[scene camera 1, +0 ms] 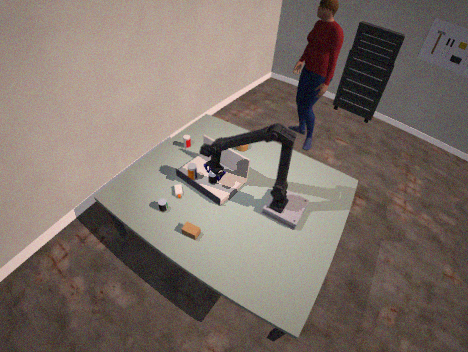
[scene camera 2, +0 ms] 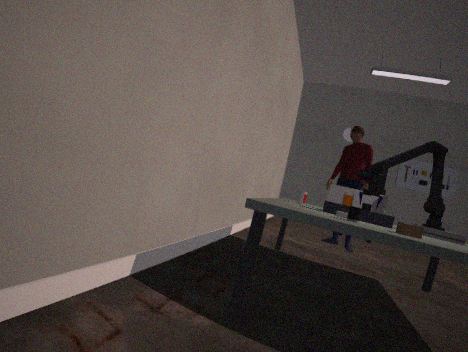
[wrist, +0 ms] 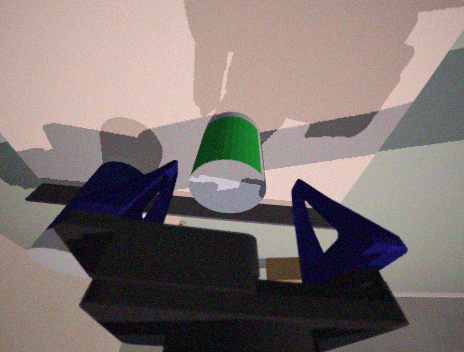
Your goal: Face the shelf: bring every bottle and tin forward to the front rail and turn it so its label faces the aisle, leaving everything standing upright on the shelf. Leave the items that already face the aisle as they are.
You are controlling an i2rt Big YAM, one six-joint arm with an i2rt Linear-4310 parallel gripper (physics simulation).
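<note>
The shelf has a pale floor, a back panel and a dark front rail. A dark tin with a grey lid stands upright, set back from the rail; its green label faces the back panel. An orange and dark blue bottle stands upright near the rail, its orange side towards the front; the left finger partly hides it in the wrist view. My gripper is open above the tin, with a finger on either side and nothing gripped.
On the table are a red and white can, a white item with an orange end, a dark grey-lidded tin, an orange-brown block, and an orange bowl behind the shelf.
</note>
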